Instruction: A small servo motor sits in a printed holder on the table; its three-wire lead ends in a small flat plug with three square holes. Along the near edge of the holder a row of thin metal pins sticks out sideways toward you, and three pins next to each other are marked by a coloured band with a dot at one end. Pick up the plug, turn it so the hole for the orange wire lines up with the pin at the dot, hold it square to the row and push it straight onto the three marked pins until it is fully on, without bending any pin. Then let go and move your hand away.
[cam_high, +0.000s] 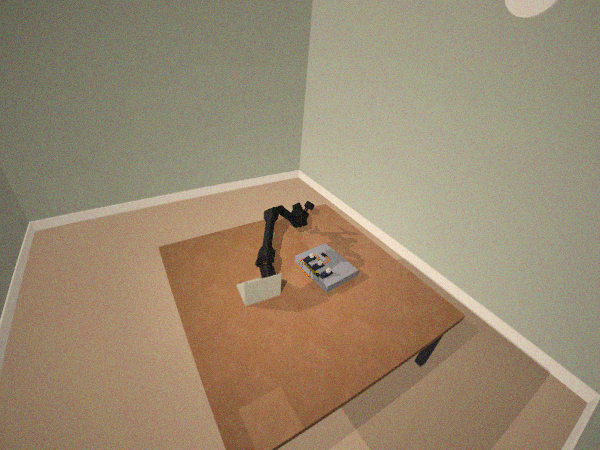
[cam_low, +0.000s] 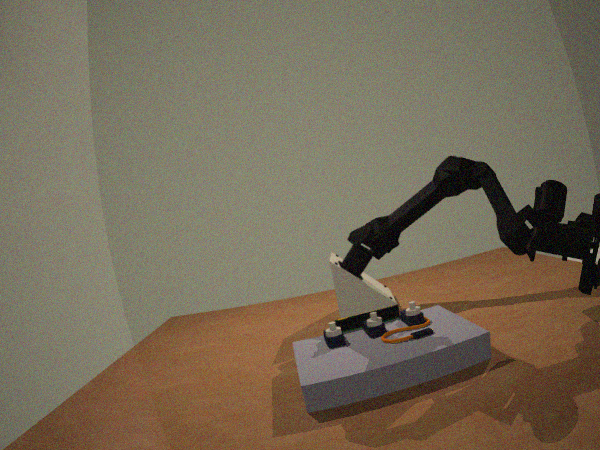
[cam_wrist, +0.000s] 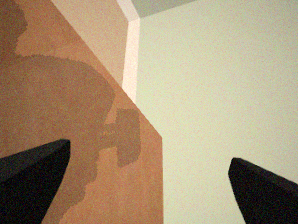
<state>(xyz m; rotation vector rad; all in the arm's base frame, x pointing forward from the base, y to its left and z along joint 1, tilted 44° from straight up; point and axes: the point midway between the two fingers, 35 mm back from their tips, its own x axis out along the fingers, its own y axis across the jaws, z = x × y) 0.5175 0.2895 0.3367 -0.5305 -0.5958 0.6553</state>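
My gripper tip is now 270 mm past the yellow band, 520 mm to the left of it and 30 mm above it. The rest, counted from my gripper tip: dark strip: 270 mm behind, 470 mm to the right, 40 mm below.
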